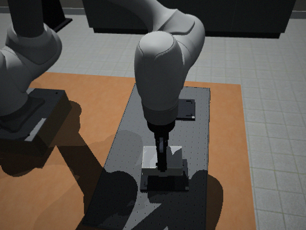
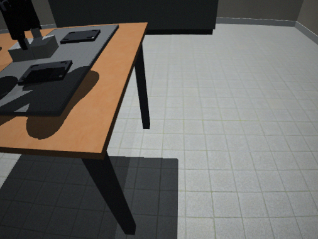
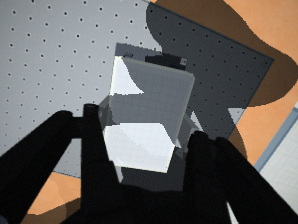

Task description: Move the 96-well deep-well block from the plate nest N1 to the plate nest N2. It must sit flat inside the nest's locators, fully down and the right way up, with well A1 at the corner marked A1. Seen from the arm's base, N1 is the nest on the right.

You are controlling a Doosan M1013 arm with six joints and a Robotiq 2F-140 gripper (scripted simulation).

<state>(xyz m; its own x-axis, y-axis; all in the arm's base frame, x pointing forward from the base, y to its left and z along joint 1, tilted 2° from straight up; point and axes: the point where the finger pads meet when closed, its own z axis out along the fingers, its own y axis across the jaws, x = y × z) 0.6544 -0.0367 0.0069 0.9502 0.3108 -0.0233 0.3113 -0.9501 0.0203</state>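
Now: hand 10 cm above the plate nest. The rest, counted from my hand: deep-well block: 1 cm below.
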